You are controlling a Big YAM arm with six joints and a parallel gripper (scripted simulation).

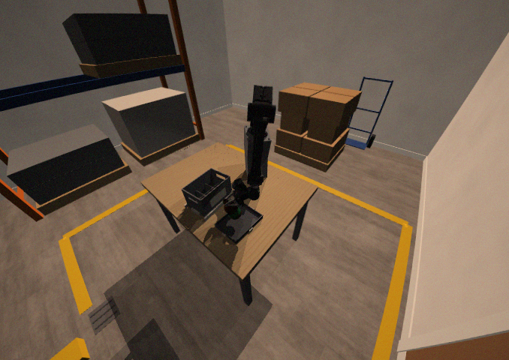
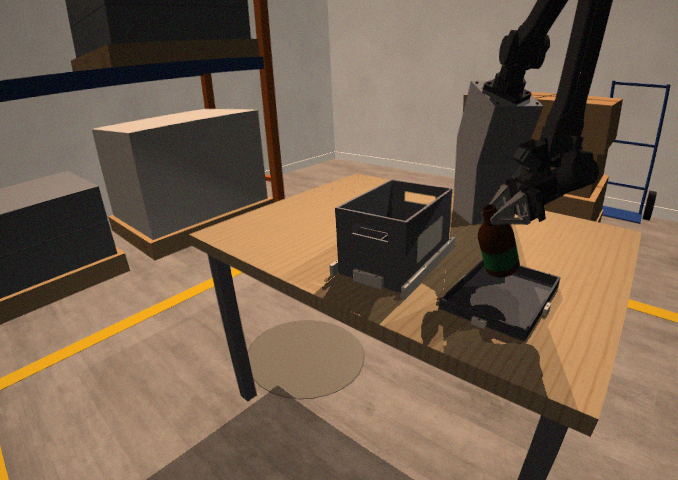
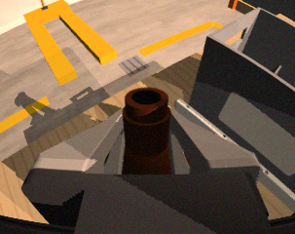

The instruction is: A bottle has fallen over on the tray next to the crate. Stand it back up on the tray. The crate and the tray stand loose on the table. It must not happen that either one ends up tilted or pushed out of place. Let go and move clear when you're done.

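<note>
Right now my hand is 5 cm above the brown bottle, 2 cm past it and 1 cm to the right of it. The rest, counted from my hand: tray 19 cm below, 5 cm behind, 3 cm to the left; then dark crate 26 cm to the right, 12 cm below, 1 cm behind.
</note>
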